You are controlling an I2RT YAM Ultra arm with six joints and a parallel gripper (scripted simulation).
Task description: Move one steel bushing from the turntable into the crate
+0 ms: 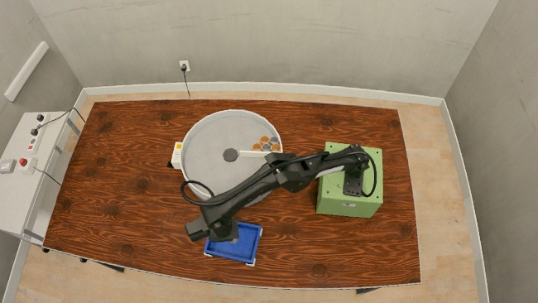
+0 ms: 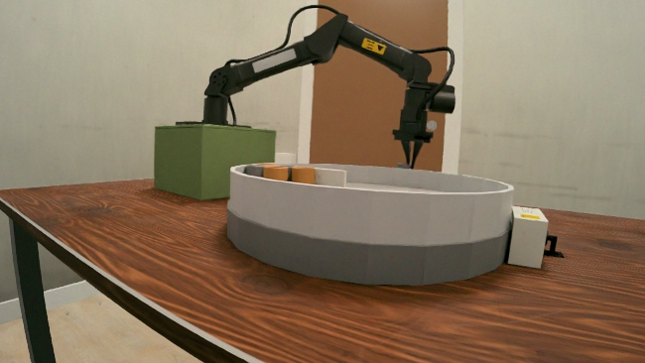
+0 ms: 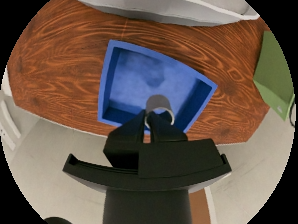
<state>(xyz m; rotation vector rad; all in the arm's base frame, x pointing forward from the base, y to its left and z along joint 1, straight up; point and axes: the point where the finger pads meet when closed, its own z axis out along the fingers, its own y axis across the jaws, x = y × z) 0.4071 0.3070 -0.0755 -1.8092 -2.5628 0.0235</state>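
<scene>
Now: the blue crate 1 cm behind my hand, 1 cm to the right of it and 6 cm below it. The rest, counted from my hand: round grey turntable 8 cm ahead, 35 cm to the right, 3 cm below.
</scene>
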